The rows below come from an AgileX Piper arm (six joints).
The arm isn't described. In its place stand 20 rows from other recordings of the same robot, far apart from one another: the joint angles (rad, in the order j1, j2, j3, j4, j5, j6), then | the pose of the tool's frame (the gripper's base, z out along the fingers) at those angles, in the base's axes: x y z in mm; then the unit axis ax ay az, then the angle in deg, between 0 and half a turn.
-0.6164 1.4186 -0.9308 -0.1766 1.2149 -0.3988 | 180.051 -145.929 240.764 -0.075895 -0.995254 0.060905 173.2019
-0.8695 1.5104 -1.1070 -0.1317 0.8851 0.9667 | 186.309 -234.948 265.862 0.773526 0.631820 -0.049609 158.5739
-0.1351 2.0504 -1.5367 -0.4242 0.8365 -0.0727 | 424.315 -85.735 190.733 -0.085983 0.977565 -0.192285 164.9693
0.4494 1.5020 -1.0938 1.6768 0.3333 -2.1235 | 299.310 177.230 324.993 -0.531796 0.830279 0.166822 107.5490
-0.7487 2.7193 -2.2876 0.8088 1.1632 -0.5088 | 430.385 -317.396 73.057 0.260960 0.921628 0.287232 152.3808
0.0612 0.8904 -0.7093 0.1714 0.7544 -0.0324 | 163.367 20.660 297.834 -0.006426 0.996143 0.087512 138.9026
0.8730 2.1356 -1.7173 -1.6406 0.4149 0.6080 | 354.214 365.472 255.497 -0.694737 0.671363 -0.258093 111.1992
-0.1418 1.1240 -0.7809 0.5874 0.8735 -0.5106 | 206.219 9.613 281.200 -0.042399 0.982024 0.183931 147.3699
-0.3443 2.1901 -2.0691 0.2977 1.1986 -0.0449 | 457.451 -137.619 261.926 0.178248 0.977546 0.112391 157.9220
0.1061 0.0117 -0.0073 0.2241 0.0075 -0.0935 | 56.547 6.175 214.429 0.011256 0.991823 0.127126 86.5469
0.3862 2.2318 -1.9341 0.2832 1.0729 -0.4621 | 436.344 201.543 207.167 -0.362539 0.923098 0.128280 163.1294
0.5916 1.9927 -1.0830 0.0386 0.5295 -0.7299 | 295.646 200.774 107.214 -0.601324 0.798995 0.003962 167.4044
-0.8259 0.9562 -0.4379 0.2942 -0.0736 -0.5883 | 127.936 -141.606 259.079 0.252229 0.901199 -0.352449 123.0029
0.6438 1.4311 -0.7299 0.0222 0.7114 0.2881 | 190.086 144.303 193.268 -0.169180 0.983590 0.062680 167.8714
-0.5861 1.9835 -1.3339 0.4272 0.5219 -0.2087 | 357.979 -215.108 174.105 0.341147 0.938881 0.046046 148.2111
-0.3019 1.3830 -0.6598 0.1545 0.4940 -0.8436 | 230.287 -64.761 194.504 -0.208804 0.974892 -0.077369 155.6868
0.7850 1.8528 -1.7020 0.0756 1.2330 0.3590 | 272.695 281.645 302.149 -0.202810 0.973514 0.105542 169.1218
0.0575 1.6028 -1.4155 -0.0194 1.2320 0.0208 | 320.408 16.776 312.435 -0.020475 0.999779 -0.004834 166.2919
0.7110 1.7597 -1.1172 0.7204 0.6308 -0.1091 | 247.248 259.674 206.596 -0.147069 0.942148 0.301212 169.1844
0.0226 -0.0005 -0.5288 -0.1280 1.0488 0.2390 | -8.059 -10.254 286.794 0.111558 0.993725 0.008110 114.4100
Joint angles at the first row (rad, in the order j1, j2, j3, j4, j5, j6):
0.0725, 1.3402, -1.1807, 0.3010, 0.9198, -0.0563
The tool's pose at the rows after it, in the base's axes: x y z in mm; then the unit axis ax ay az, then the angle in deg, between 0 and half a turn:
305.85 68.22 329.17 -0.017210 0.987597 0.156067 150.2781
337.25 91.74 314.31 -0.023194 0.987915 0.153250 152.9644
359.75 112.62 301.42 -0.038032 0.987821 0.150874 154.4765
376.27 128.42 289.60 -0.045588 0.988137 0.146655 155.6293
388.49 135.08 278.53 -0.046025 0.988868 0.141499 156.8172
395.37 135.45 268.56 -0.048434 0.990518 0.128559 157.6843
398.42 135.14 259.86 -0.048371 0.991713 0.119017 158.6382
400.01 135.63 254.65 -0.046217 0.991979 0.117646 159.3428
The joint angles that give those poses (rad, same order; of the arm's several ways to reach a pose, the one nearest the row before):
0.1563, 1.4815, -1.2923, 0.2769, 0.9199, 0.0151
0.2146, 1.6203, -1.3986, 0.2483, 0.9218, 0.0692
0.2590, 1.7265, -1.4867, 0.2323, 0.9238, 0.0885
0.2899, 1.8091, -1.5567, 0.2147, 0.9276, 0.1105
0.2985, 1.8692, -1.6034, 0.2042, 0.9351, 0.1222
0.2985, 1.9037, -1.6199, 0.1806, 0.9375, 0.1261
0.2985, 1.9240, -1.6199, 0.1642, 0.9374, 0.1317
0.2985, 1.9364, -1.6199, 0.1641, 0.9374, 0.1353

